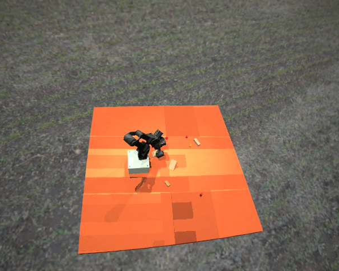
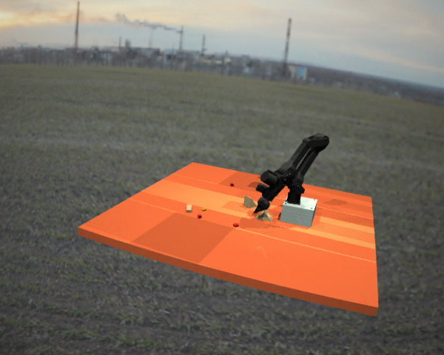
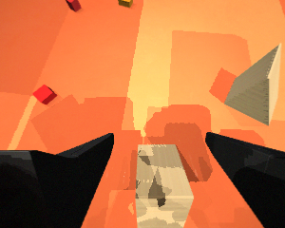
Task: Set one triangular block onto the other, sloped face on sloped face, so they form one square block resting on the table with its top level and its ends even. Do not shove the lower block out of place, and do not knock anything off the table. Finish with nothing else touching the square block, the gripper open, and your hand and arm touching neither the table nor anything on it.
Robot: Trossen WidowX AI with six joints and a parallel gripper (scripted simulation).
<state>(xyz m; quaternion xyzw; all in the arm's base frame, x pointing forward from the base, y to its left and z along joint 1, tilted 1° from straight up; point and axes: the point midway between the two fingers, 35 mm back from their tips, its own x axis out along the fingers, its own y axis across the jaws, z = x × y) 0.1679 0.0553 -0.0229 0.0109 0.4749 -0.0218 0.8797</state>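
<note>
The tan triangular block is 50 mm behind my gripper tip and 20 mm below it. From my gripper tip the other things lie so: tan block: 280 mm to the right, 40 mm below, 30 mm behind; then tan bar: 340 mm ahead, 60 mm to the left, 30 mm below; then yellow cube: 270 mm ahead, 40 mm to the left, 40 mm below.
</note>
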